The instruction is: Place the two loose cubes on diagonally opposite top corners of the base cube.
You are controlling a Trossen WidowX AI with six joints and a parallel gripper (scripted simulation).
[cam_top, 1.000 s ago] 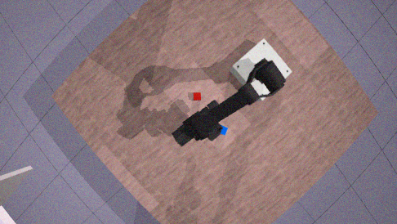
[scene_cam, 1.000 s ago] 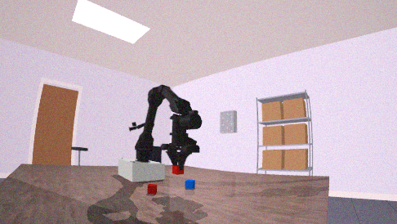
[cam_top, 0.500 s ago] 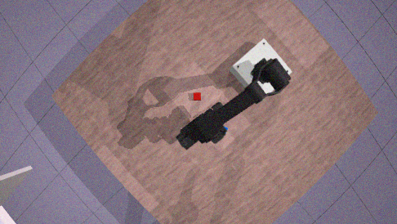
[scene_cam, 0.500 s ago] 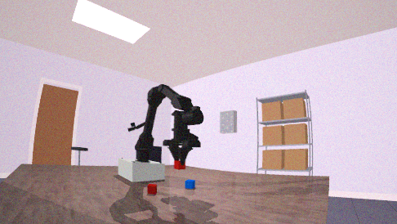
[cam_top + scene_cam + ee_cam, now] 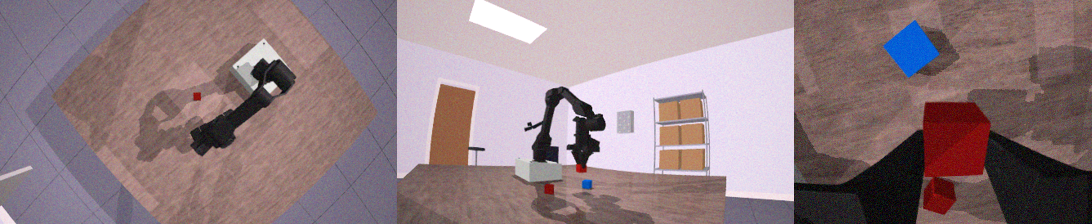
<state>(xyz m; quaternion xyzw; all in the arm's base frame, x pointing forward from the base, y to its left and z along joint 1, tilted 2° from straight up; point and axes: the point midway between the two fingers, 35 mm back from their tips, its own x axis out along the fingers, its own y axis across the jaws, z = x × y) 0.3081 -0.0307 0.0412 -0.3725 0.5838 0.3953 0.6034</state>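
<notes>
The blue cube is 8 cm below my gripper tip, 6 cm to the left of it and 1 cm behind it.
</notes>
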